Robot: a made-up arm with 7 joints.
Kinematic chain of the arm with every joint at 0, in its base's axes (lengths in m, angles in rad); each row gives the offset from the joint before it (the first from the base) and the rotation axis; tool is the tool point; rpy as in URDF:
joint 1: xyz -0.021 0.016 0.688 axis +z
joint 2: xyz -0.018 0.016 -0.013 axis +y
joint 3: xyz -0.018 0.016 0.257 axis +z
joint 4: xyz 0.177 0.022 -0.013 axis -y
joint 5: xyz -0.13 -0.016 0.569 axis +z
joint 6: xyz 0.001 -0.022 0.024 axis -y
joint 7: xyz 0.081 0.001 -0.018 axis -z
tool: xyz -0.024 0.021 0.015 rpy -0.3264 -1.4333 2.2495
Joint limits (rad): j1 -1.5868..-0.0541 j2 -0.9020..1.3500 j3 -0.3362..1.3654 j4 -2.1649..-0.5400 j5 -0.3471..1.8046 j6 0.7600..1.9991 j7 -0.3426..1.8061
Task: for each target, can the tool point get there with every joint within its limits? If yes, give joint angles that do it. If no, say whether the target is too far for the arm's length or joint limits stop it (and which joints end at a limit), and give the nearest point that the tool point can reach.
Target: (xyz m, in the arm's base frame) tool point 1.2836 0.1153 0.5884
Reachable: no: too far | nearest point 0.9898 0.0929 0.6159 | short by 0.296 m
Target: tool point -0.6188 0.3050 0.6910
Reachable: no: joint limits stop it (at a limit: joint 1, joint 2, joint 3, joint 4, joint 5, joint 6, joint 7) | nearest point -0.6716 0.4726 1.2123 | short by 0.550 m
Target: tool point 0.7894 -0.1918 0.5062
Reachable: yes | joints -0.2236 0.4672 -0.1385 -1.7809 1.4518 0.9491 1.2160
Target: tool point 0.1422 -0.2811 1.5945
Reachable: yes | joints -1.1893 -0.2421 0.0093 -0.8275 1.5088 1.6529 1.0457
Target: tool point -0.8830 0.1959 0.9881
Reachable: no: joint limits stop it (at a limit: joint 1, joint 2, joint 3, joint 4, joint 5, joint 6) | nearest point -0.7144 0.4720 1.2156 | short by 0.396 m
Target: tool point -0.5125 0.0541 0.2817
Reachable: no: joint limits stop it (at a limit: joint 1, joint 2, joint 3, joint 4, joint 5, joint 6, joint 7) | nearest point -0.2625 -0.0329 -0.0165 | short by 0.399 m
